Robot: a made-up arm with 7 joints. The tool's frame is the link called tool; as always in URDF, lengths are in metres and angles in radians. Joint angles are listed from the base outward.
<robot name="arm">
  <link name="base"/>
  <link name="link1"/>
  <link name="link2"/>
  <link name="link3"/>
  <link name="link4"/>
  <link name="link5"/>
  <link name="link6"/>
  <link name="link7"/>
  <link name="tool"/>
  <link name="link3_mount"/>
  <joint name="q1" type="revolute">
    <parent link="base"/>
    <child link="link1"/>
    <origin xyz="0 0 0.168" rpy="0 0 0"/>
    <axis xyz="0 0 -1"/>
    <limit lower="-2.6" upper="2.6"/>
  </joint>
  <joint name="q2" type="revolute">
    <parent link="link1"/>
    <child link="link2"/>
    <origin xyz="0.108 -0.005 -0.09" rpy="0 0 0"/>
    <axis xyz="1 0 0"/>
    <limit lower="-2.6" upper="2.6"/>
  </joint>
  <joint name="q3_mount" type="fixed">
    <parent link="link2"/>
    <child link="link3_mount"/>
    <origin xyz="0.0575 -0.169 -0.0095" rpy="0 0 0"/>
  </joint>
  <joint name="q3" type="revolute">
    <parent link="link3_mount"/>
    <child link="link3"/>
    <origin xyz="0.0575 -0.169 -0.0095" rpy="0 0 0"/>
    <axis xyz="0 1 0"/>
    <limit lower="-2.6" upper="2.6"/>
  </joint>
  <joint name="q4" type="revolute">
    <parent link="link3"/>
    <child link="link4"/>
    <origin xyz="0.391 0.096 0.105" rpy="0 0 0"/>
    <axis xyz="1 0 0"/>
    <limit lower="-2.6" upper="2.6"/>
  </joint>
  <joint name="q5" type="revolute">
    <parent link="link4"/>
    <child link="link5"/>
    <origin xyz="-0.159 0.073 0.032" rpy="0 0 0"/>
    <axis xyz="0 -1 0"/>
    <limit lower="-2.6" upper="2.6"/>
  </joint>
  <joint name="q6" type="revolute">
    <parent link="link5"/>
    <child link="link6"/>
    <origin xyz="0.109 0.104 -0.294" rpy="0 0 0"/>
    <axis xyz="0 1 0"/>
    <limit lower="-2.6" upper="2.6"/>
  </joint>
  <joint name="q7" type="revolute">
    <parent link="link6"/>
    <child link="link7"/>
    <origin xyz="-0.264 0.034 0.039" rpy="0 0 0"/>
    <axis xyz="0 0 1"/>
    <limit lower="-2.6" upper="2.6"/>
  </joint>
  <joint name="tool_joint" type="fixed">
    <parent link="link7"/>
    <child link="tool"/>
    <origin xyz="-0.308 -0.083 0.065" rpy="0 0 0"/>
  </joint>
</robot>
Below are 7 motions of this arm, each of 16 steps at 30 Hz.
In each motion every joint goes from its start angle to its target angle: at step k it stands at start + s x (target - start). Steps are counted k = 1, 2, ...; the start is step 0. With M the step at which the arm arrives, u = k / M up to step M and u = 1 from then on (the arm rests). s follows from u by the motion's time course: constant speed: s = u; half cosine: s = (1 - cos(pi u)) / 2; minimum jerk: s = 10 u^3 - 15 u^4 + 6 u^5.
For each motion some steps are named. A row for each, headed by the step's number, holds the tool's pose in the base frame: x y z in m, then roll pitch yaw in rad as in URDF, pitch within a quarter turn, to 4 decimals.
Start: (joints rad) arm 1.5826 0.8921 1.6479 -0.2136 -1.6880 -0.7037 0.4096
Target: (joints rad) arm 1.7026 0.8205 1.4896 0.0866 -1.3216 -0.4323 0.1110
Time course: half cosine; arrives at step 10
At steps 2, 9, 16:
2: -0.2856 -0.7621 0.1084 2.0583 0.1234 1.0139
9: -0.4398 -0.6156 0.1616 2.1694 0.3387 0.7241
16: -0.4425 -0.6112 0.1631 2.1728 0.3447 0.7166

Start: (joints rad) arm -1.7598 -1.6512 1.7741 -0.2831 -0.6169 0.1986 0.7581
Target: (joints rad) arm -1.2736 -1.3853 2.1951 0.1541 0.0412 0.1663 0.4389
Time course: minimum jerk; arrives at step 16
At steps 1, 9, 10, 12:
1: -0.1043 0.4517 0.3459 -1.7119 0.5047 -0.9254
9: 0.0205 0.3750 0.3463 -1.6629 0.6092 -1.0138
10: 0.0344 0.3573 0.3397 -1.6323 0.6127 -1.0218
12: 0.0513 0.3294 0.3246 -1.5764 0.6055 -1.0342

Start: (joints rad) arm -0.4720 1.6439 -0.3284 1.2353 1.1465 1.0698 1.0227
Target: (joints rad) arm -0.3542 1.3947 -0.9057 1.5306 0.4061 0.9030 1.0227
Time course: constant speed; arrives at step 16
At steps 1, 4, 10, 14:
1: 0.3730 0.1083 -0.2791 2.9502 -0.1920 -0.9062
4: 0.3824 0.0719 -0.2673 3.0600 -0.2464 -1.0337
10: 0.3876 -0.0007 -0.2377 -2.9660 -0.3568 -1.3186
14: 0.3811 -0.0461 -0.2154 -2.7625 -0.4212 -1.5353

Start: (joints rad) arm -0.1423 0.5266 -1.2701 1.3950 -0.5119 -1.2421 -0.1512
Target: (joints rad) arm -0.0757 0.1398 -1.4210 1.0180 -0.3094 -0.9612 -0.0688
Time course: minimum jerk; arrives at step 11
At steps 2, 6, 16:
2: -0.0877 0.4416 0.0164 2.7252 -0.2890 -1.1873
6: 0.0846 0.4219 -0.1068 2.6895 -0.6017 -1.4456
16: 0.2110 0.3541 -0.1765 2.7616 -0.8302 -1.7011

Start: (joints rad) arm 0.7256 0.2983 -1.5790 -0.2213 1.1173 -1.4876 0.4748
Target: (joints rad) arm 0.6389 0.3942 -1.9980 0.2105 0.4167 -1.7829 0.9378
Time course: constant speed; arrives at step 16
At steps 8, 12, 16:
8: -0.0261 -0.7018 0.7455 2.1089 0.4099 1.3106
12: 0.0041 -0.6658 0.6981 2.0530 0.3339 1.3542
16: 0.0393 -0.6154 0.6520 2.0136 0.2748 1.4008

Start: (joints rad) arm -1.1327 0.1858 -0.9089 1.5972 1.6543 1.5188 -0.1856
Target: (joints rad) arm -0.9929 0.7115 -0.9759 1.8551 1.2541 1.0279 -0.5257
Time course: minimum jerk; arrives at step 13
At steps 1, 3, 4, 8, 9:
1: 0.3881 -0.2361 0.0929 1.9705 -0.6641 0.8125
3: 0.3771 -0.2394 0.0805 2.0367 -0.6267 0.7812
4: 0.3646 -0.2434 0.0678 2.1071 -0.5853 0.7522
8: 0.2890 -0.2746 0.0081 2.4924 -0.3618 0.6751
9: 0.2727 -0.2835 -0.0029 2.5739 -0.3229 0.6749

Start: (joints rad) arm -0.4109 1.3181 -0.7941 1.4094 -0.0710 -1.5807 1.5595
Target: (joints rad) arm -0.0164 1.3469 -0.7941 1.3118 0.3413 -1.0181 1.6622
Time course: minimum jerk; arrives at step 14
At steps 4, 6, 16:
4: 0.4154 0.0982 0.2636 1.8416 -0.3493 -2.0608
6: 0.4444 0.0460 0.2423 1.8742 -0.3883 -2.1588
16: 0.4823 -0.1278 0.1701 1.9730 -0.4961 -2.4449

